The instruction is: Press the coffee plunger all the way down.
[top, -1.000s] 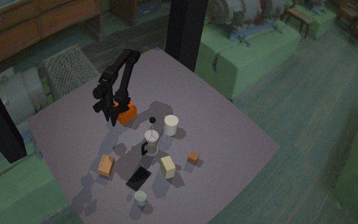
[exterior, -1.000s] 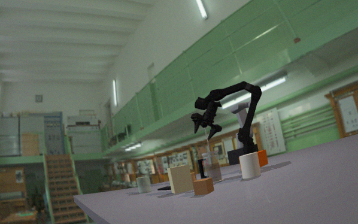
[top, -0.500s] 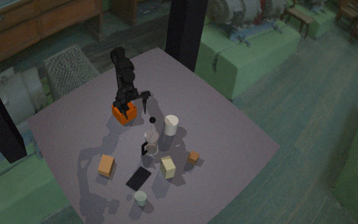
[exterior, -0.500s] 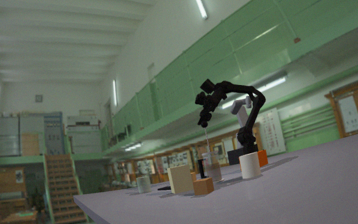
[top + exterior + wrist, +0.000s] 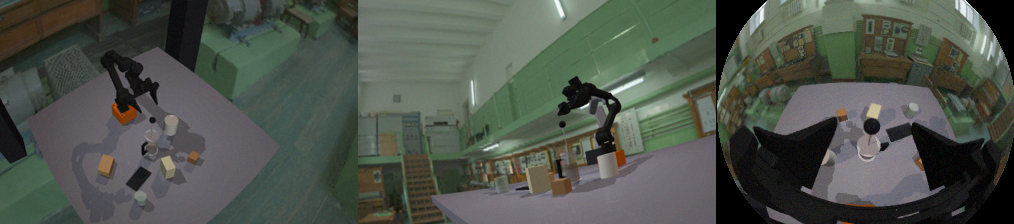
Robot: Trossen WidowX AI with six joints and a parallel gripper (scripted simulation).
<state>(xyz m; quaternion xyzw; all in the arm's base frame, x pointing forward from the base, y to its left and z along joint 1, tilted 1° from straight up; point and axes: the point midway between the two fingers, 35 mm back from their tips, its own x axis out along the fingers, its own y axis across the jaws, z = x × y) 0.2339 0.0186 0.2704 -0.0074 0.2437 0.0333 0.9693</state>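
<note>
Now: the coffee press 200 mm below my gripper tip, 30 mm ahead of it and 10 mm to the right of it. Also, from my gripper tip: flat black plate (330 mm below, 170 mm to the right, 150 mm ahead); then cream block (280 mm below, 190 mm ahead, 10 mm to the right); then white cylinder (280 mm below, 180 mm to the left, 30 mm behind).
</note>
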